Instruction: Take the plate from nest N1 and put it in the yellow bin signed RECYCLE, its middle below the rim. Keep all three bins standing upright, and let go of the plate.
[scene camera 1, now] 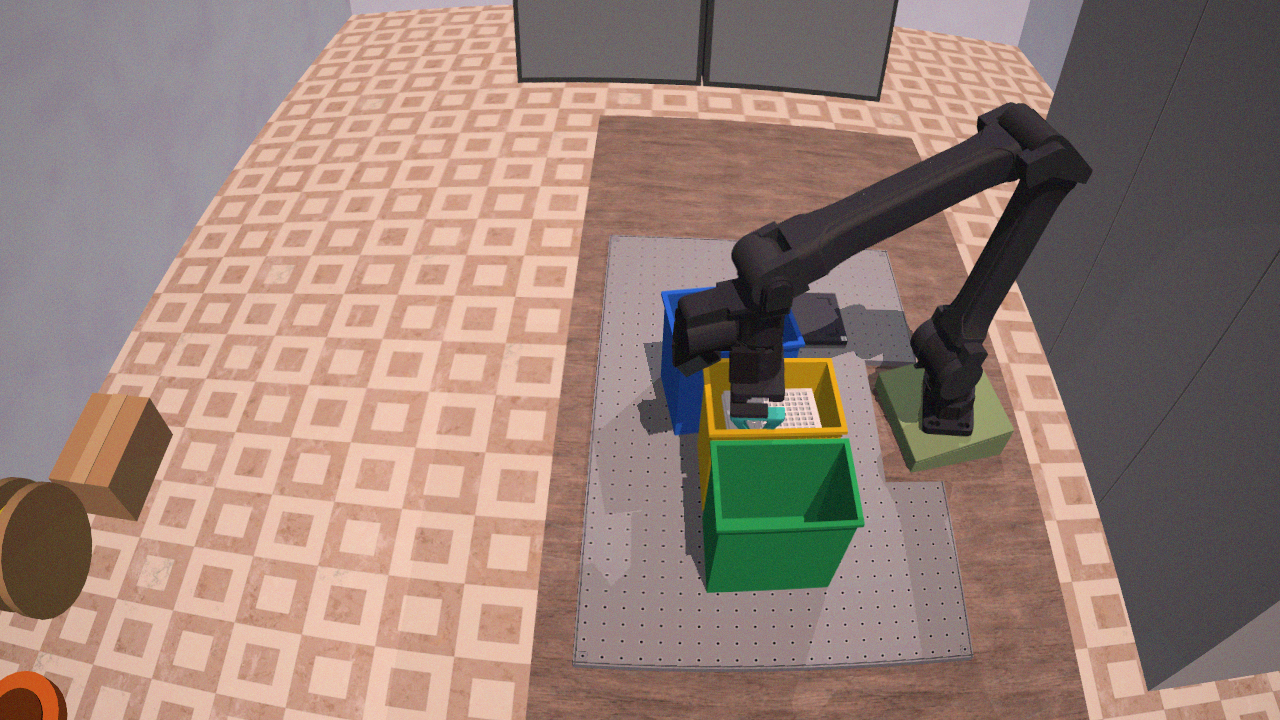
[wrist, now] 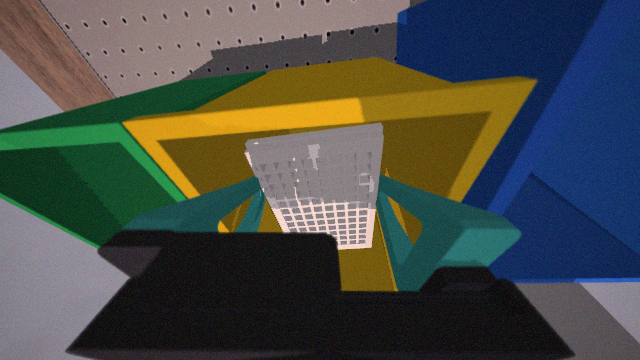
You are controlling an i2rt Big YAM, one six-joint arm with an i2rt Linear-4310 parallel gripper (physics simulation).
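Pixels of known places: gripper, fingertip midpoint: (scene camera 1: 754,419) (wrist: 320,180); arm's base, origin of the base link: (scene camera 1: 947,404).
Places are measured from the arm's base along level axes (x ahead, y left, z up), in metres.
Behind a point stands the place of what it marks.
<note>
The white gridded plate (scene camera 1: 801,407) @(z 0.110, x 0.252, y 0.158 m) (wrist: 320,170) @(z 0.105, x 0.326, y 0.186 m) is held between the teal fingers of my gripper (scene camera 1: 759,417) @(z 0.099, x 0.312, y 0.185 m) (wrist: 320,180) @(z 0.099, x 0.312, y 0.185 m), which is shut on its two side edges. The plate lies within the opening of the yellow bin (scene camera 1: 838,394) @(z 0.146, x 0.208, y 0.154 m) (wrist: 240,113) @(z 0.145, x 0.374, y 0.218 m); its exact depth against the rim is hard to tell. The yellow bin stands upright between the green bin (scene camera 1: 778,559) @(z 0.055, x 0.244, y 0.365 m) (wrist: 60,136) @(z 0.143, x 0.349, y 0.297 m) and the blue bin (scene camera 1: 677,376) @(z 0.084, x 0.430, y 0.124 m) (wrist: 575,125) @(z 0.051, x 0.374, y -0.014 m), which also stand upright. The arm hides part of the blue bin in the scene view. No RECYCLE sign is readable.
A dark flat block (scene camera 1: 821,317) @(z -0.025, x 0.229, y -0.167 m) lies behind the yellow bin, beside the blue bin. The arm's base stands on a green block (scene camera 1: 904,429) @(z -0.017, x 0.070, y 0.054 m) to the right. The bins stand on a grey perforated board (scene camera 1: 662,617) @(z -0.037, x 0.373, y 0.437 m) (wrist: 150,35) @(z -0.037, x 0.368, y 0.402 m).
</note>
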